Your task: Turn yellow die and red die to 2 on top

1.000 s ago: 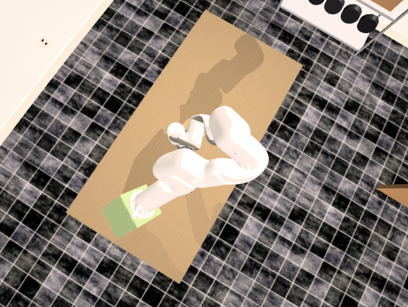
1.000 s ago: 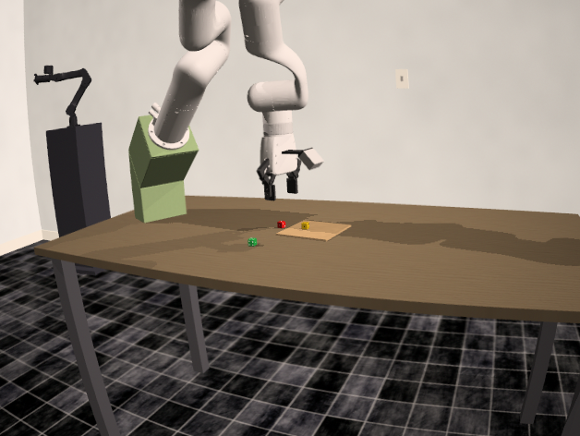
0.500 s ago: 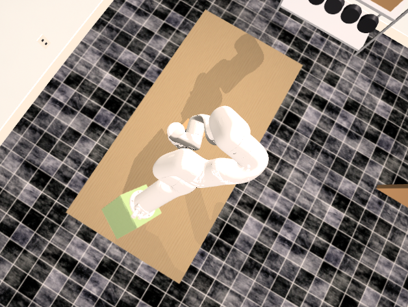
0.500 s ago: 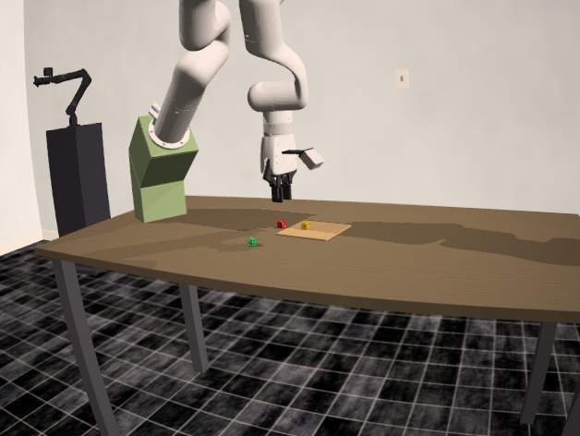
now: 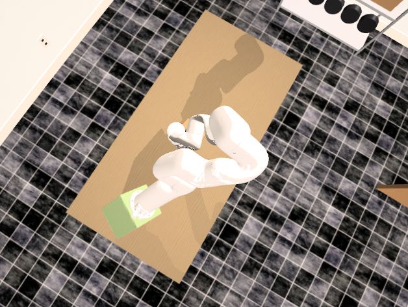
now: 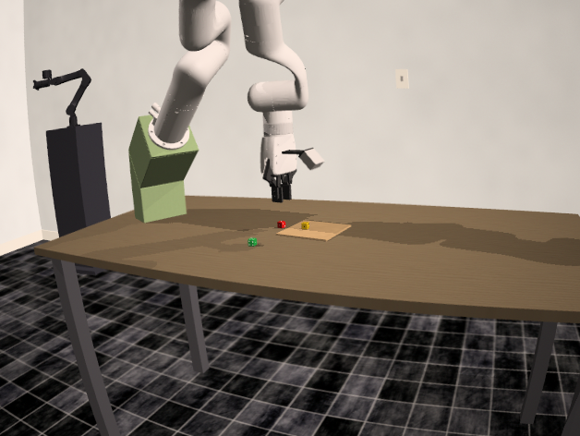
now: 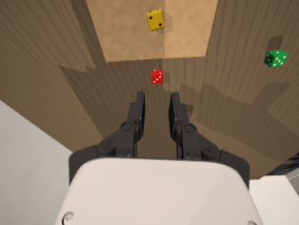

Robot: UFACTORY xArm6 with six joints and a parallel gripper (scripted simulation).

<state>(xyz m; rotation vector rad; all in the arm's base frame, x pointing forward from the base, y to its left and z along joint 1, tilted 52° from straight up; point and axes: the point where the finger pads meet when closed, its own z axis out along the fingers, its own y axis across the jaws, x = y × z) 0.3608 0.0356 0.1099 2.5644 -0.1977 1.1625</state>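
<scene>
My gripper is now 80 mm above the red die and 10 mm past it. Round my hand: green die 160 mm to the right, 80 mm below, 30 mm behind; tan mat 90 mm below, 90 mm ahead, 20 mm to the right; yellow die 80 mm below, 60 mm ahead, 20 mm to the right.
</scene>
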